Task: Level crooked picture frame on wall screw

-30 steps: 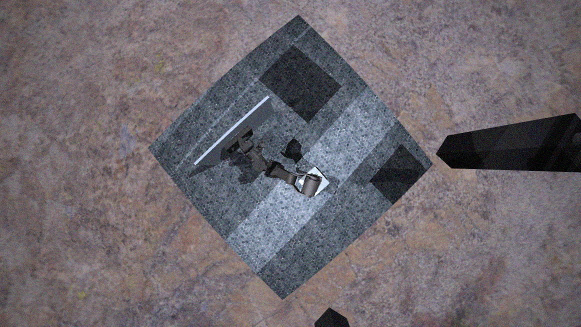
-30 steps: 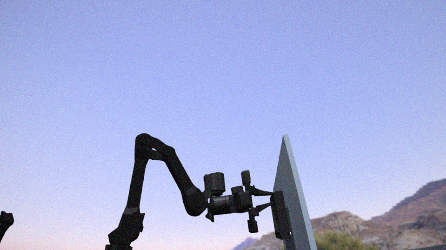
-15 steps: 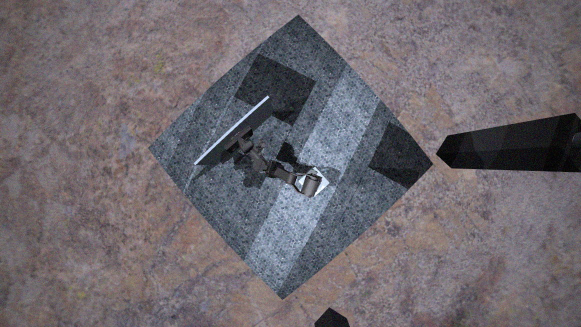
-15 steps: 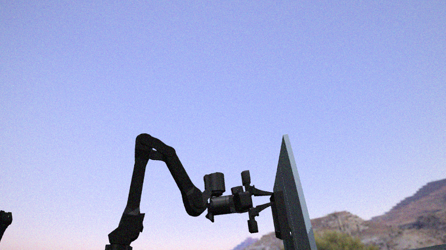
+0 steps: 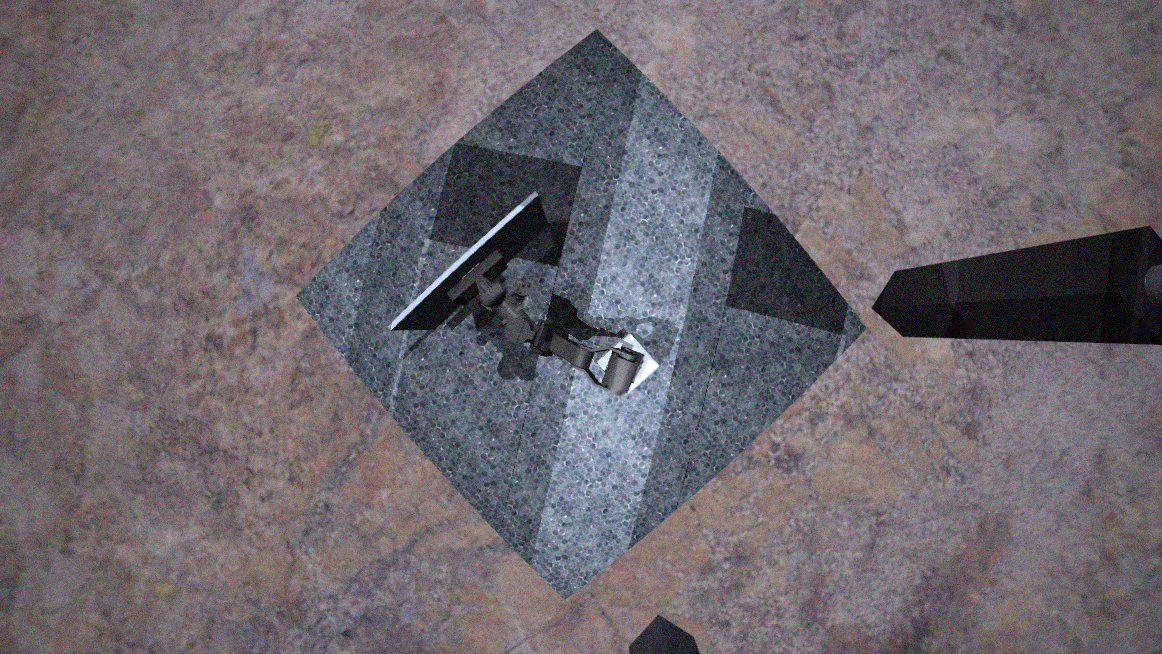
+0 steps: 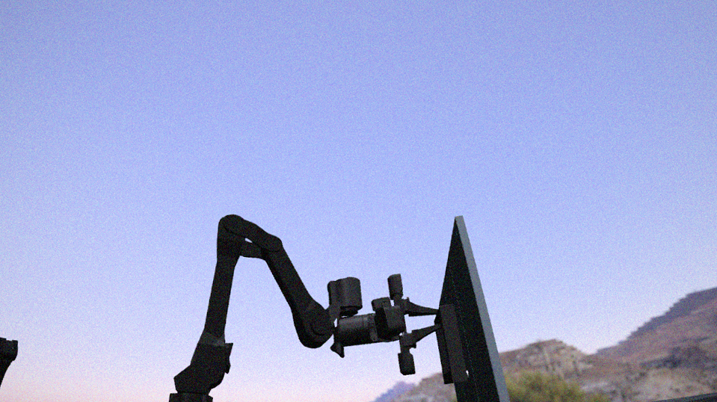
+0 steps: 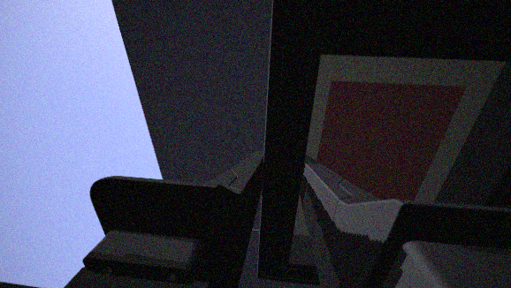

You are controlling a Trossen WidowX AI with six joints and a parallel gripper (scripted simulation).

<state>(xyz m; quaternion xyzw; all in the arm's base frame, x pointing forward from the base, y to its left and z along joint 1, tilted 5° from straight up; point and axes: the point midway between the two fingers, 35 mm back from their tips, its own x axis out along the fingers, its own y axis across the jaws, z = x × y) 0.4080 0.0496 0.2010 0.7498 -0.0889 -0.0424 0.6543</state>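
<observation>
Right now the picture frame is 5 cm below my gripper tip and 1 cm to the left of it. The rest, counted from my gripper tip: wall panel (7 cm below, 1 cm to the right, 1 cm ahead).
</observation>
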